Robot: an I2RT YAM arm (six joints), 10 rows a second.
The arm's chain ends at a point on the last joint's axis. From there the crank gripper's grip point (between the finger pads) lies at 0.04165 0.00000 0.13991 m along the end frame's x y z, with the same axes.
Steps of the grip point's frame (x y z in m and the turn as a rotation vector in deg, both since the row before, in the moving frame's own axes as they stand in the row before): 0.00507 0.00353 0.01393 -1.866 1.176 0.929; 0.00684 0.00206 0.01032 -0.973 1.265 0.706; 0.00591 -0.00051 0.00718 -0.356 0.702 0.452; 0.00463 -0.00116 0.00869 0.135 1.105 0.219; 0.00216 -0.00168 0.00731 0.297 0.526 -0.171
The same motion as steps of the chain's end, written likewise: 0.00225 -0.00171 0.01490 -1.866 1.176 0.929; 0.00378 -0.00084 0.01130 -0.973 1.265 0.706; 0.00420 -0.00171 0.00770 -0.356 0.702 0.452; 0.00194 -0.00100 0.00952 0.135 1.105 0.219; 0.00088 -0.00083 0.00770 0.297 0.526 -0.171
